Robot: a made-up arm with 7 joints. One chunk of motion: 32 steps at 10 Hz.
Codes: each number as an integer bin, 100 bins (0 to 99) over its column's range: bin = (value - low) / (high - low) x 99, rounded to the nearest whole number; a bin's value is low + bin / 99 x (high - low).
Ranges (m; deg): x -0.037..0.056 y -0.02..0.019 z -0.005..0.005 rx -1.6..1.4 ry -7..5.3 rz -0.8..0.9
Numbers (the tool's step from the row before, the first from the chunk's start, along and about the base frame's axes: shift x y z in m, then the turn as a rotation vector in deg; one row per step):
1: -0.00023 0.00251 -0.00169 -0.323 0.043 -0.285
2: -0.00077 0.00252 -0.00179 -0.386 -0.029 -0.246
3: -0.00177 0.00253 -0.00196 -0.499 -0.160 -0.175
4: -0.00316 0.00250 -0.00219 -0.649 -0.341 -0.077
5: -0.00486 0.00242 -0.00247 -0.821 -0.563 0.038
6: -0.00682 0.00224 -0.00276 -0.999 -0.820 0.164
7: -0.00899 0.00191 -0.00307 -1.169 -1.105 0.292
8: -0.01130 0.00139 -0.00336 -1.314 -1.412 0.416
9: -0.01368 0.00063 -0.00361 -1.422 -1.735 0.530
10: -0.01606 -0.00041 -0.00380 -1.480 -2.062 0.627
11: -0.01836 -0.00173 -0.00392 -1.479 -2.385 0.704
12: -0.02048 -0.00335 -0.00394 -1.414 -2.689 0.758
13: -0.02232 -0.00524 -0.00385 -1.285 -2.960 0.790
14: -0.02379 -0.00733 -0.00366 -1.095 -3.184 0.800
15: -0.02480 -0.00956 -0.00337 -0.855 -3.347 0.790
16: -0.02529 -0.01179 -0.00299 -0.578 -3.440 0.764
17: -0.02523 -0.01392 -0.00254 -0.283 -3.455 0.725
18: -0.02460 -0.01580 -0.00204 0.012 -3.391 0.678
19: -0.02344 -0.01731 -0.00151 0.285 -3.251 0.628
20: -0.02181 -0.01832 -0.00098 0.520 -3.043 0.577
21: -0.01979 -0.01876 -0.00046 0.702 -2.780 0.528
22: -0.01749 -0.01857 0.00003 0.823 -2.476 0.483
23: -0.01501 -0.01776 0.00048 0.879 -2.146 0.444
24: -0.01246 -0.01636 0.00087 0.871 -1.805 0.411
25: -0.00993 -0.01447 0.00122 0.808 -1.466 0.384
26: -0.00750 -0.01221 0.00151 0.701 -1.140 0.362
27: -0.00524 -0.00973 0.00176 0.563 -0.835 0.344
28: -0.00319 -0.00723 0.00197 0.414 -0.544 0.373
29: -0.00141 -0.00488 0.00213 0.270 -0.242 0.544
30: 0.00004 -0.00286 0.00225 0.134 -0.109 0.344
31: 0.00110 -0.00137 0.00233 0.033 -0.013 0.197
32: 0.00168 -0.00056 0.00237 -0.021 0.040 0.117
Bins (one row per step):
1: 39 57 33 42 57 30
2: 39 57 32 40 56 32
3: 38 57 30 36 55 36
4: 36 57 28 31 54 42
5: 34 57 25 26 52 49
6: 32 56 22 20 50 56
7: 30 56 19 14 47 64
8: 27 54 16 9 45 71
9: 25 52 14 6 42 77
10: 22 50 12 4 40 83
11: 20 46 11 4 37 88
12: 18 42 10 6 35 91
13: 16 37 11 10 33 93
14: 14 32 13 17 31 93
15: 13 27 16 25 29 93
16: 12 21 20 34 29 91
17: 13 15 24 43 29 89
18: 13 11 29 53 29 86
19: 14 7 35 62 30 83
20: 16 4 40 70 32 80
21: 18 3 45 76 34 77
22: 21 4 50 80 36 75
23: 23 6 54 82 39 72
24: 26 9 58 82 42 71
25: 29 14 62 79 45 69
26: 31 20 64 76 47 68
27: 34 26 67 71 50 67
28: 36 32 69 66 52 68
29: 38 38 71 62 54 78
30: 39 44 72 57 55 67
31: 41 47 73 54 56 58
32: 41 49 73 52 57 53

